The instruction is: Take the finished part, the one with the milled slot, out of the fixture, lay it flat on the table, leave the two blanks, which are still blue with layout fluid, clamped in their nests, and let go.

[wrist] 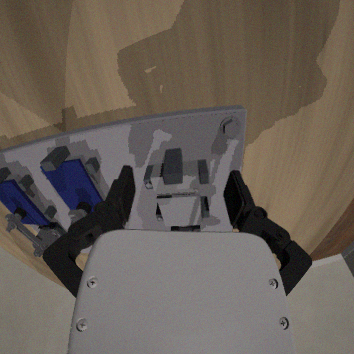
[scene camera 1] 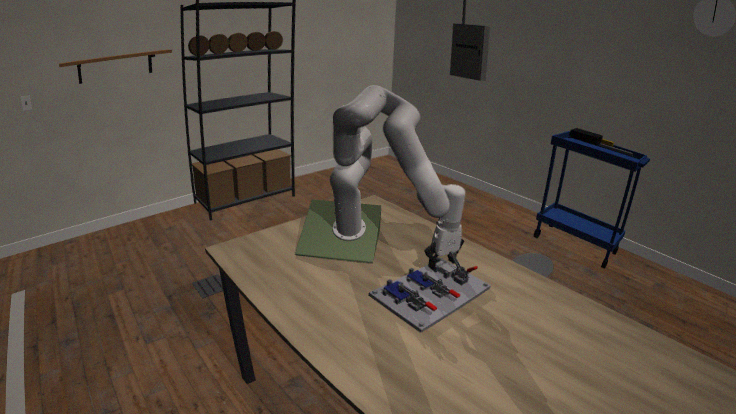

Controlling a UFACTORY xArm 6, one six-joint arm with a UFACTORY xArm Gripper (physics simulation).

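Note:
There is a finished part that I can see here, and a fixture plate as well.

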